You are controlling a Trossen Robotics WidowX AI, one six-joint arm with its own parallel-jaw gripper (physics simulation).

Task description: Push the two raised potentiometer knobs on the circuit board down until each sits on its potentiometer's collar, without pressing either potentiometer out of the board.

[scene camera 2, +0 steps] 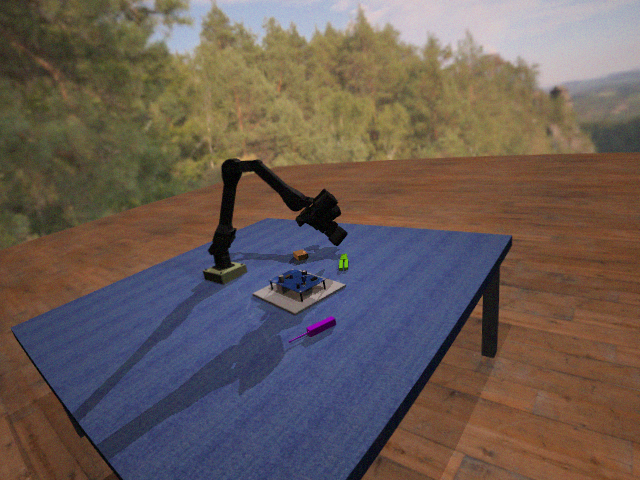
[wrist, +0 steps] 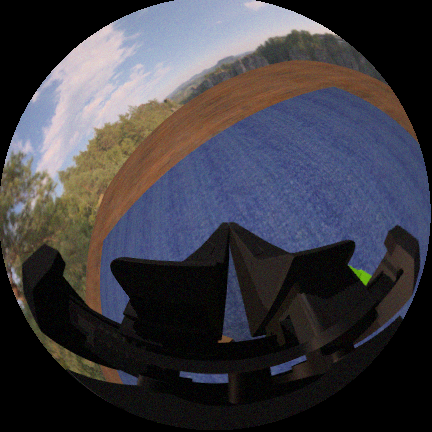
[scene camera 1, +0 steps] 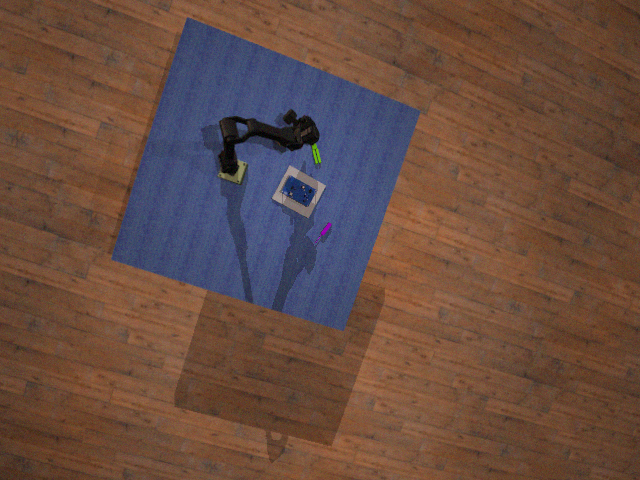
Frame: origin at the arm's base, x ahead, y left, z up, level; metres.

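Seen in the pictures: gripper, fingertip midpoint: (scene camera 2: 336,230) (wrist: 227,227); arm's base, link origin: (scene camera 2: 223,266) (scene camera 1: 230,168).
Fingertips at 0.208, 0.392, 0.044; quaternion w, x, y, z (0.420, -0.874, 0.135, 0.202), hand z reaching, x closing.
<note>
Offsets run from my fingertips to a thing's top centre, as dx, dy, dz. "*": to the spot under its first point. Level surfaces: height alone.
The blue circuit board @(dz -0.038) (scene camera 1: 292,182) (scene camera 2: 293,273) stands on thin dark legs above a pale square plate @(* +0.244, -0.377, -0.069) (scene camera 1: 309,210) (scene camera 2: 296,308). Small dark and light parts stand on the board. In scene camera 2, a dark upright part @(* +0.164, -0.299, -0.017) (scene camera 2: 303,272) stands near the board's back and another dark part @(* +0.129, -0.359, -0.022) (scene camera 2: 281,278) near its left side; both are too small to tell surely as knobs or to show their height above the collars. My gripper (scene camera 2: 339,238) (wrist: 227,227) is shut and empty, its fingertips touching in the wrist view. It hangs high above the table, behind and right of the board in scene camera 2.
A bright green two-legged object @(+0.117, -0.089, -0.065) (scene camera 1: 316,154) (scene camera 2: 343,262) (wrist: 361,274) lies behind and right of the board in scene camera 2. An orange block @(-0.078, -0.131, -0.057) (scene camera 2: 300,254) (wrist: 226,339) lies behind the board. A purple screwdriver @(+0.368, -0.446, -0.059) (scene camera 1: 325,229) (scene camera 2: 321,326) lies in front. The arm's base (scene camera 1: 240,173) (scene camera 2: 235,271) stands left.
</note>
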